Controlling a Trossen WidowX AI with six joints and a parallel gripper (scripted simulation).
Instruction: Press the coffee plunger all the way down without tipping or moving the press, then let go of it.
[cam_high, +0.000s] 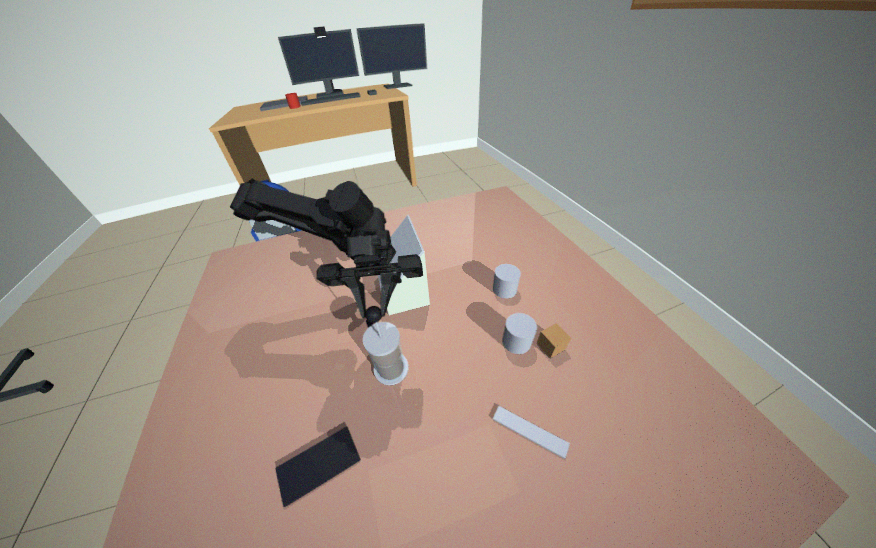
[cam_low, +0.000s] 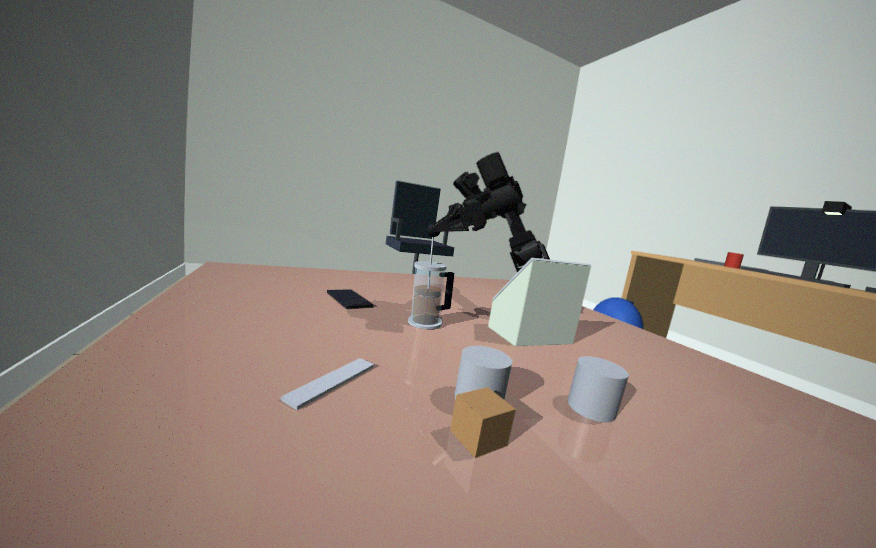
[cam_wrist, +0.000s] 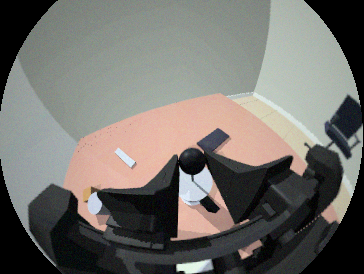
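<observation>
Right now the coffee press is 3 cm behind my gripper tip and 11 cm below it.
</observation>
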